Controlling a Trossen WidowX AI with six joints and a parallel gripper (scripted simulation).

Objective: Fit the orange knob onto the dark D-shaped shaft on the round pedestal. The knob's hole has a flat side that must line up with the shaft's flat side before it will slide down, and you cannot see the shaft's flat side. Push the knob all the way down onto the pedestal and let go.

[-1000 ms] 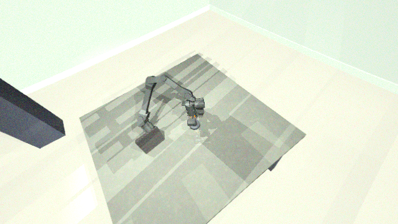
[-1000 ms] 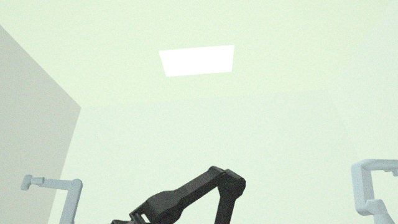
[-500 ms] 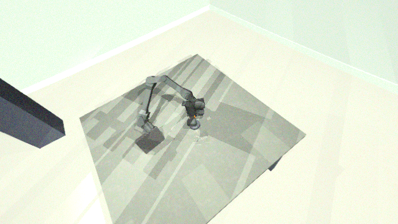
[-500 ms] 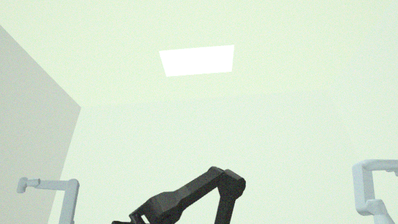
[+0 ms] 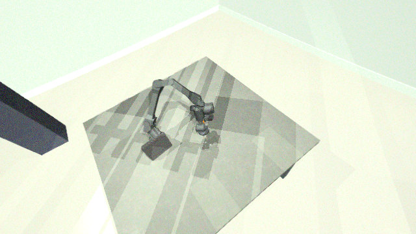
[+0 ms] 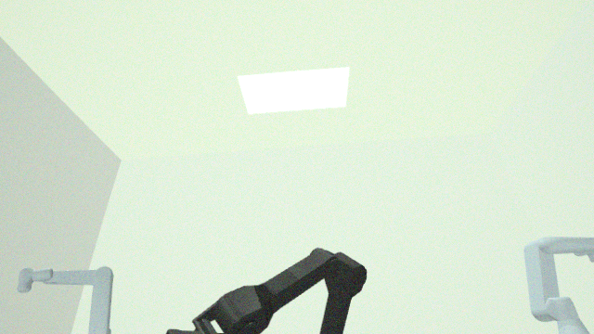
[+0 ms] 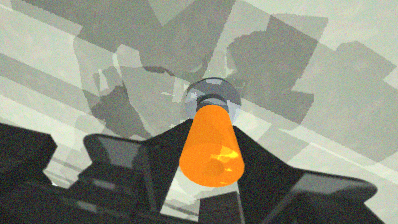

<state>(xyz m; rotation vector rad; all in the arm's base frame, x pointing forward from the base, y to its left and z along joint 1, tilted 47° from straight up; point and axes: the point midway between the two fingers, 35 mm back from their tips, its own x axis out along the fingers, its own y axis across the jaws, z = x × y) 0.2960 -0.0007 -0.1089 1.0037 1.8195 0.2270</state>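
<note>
Now: gripper tip 20 mm below the orange knob. Round my gripper tip: round pedestal (40 mm below).
</note>
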